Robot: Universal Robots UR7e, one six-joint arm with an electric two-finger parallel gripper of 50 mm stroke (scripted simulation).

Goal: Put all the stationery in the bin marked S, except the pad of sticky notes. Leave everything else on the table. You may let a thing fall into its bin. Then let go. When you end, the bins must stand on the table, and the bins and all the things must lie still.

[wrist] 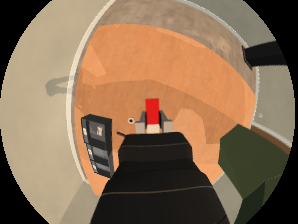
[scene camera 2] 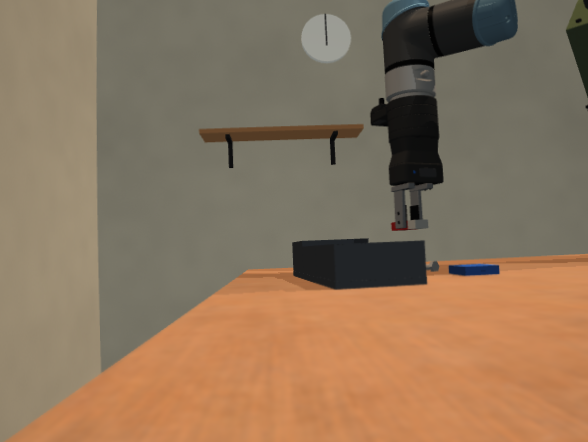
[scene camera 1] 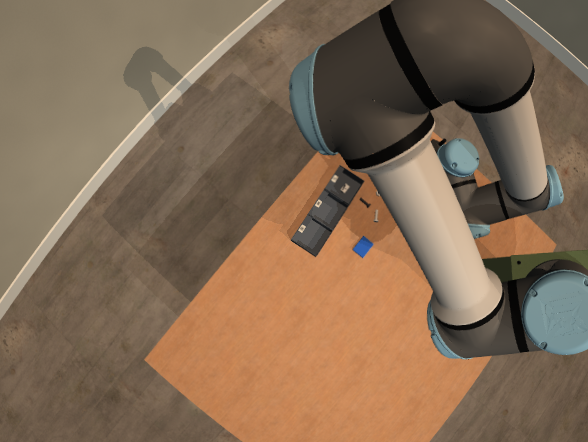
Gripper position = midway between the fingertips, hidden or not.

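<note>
You'd see the gripper (scene camera 2: 409,228) if you were here, and there's a view of the gripper (wrist: 152,116) as well.
</note>
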